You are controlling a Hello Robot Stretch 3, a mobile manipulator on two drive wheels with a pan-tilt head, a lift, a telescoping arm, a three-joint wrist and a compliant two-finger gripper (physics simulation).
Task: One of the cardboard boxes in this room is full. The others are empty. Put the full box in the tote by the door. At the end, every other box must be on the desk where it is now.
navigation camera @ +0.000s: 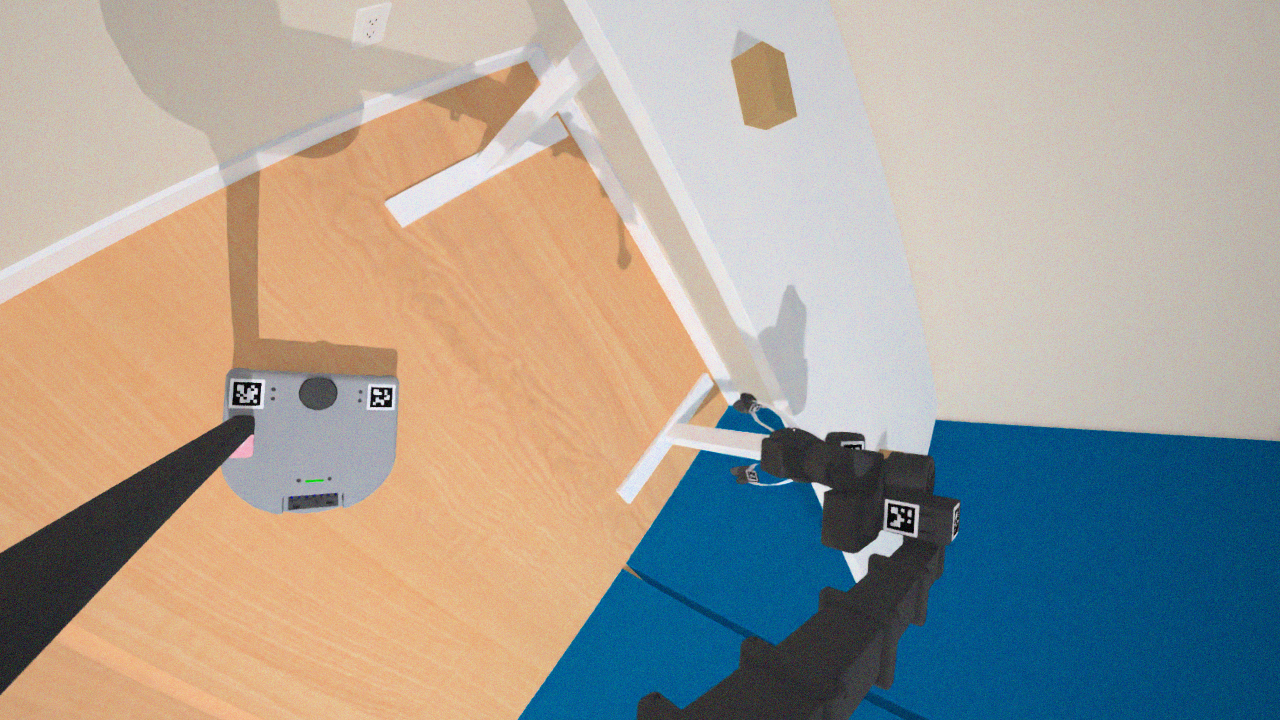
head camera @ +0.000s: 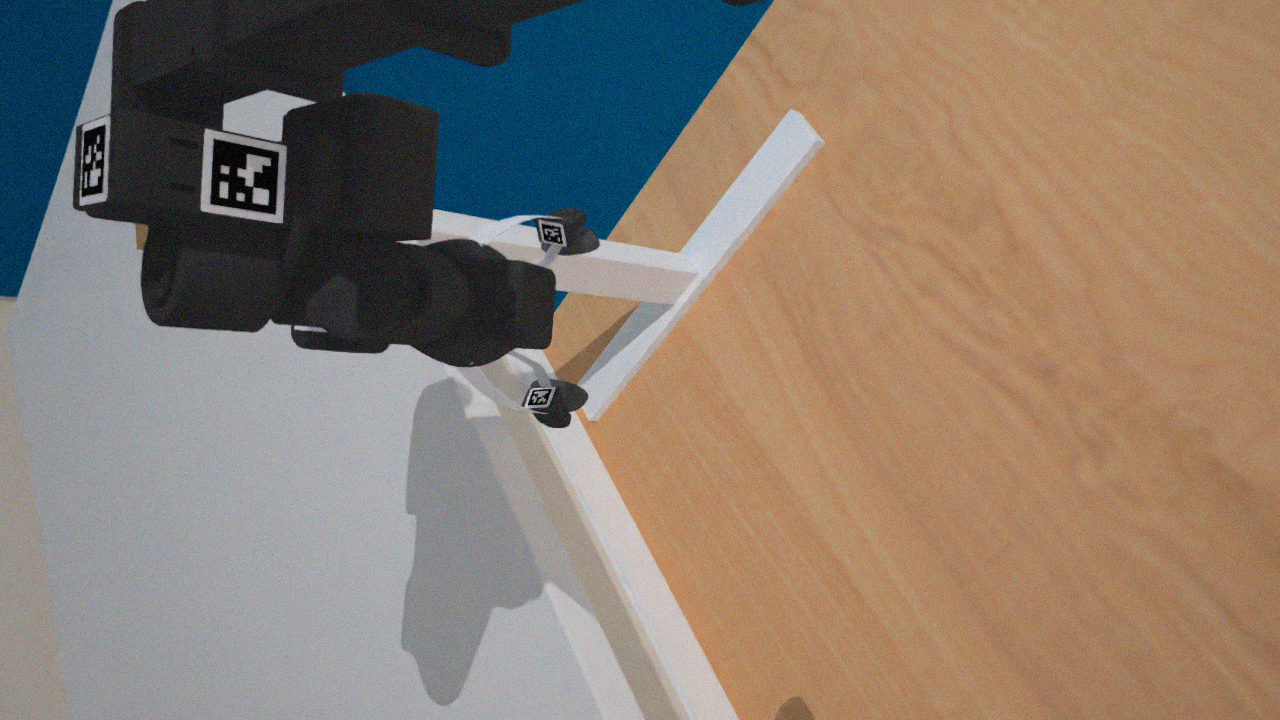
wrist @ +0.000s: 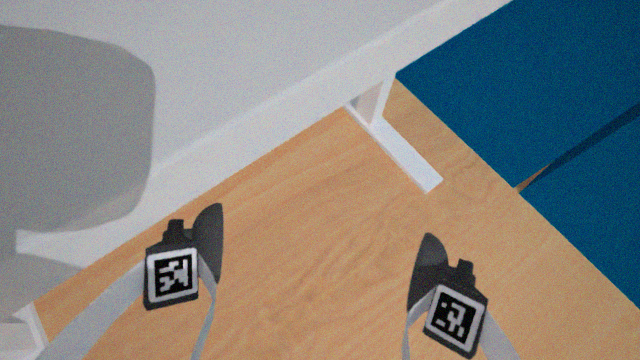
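The gripper appears in the pictures together with a white desk. Both the navigation camera view and the wrist view show the gripper too.
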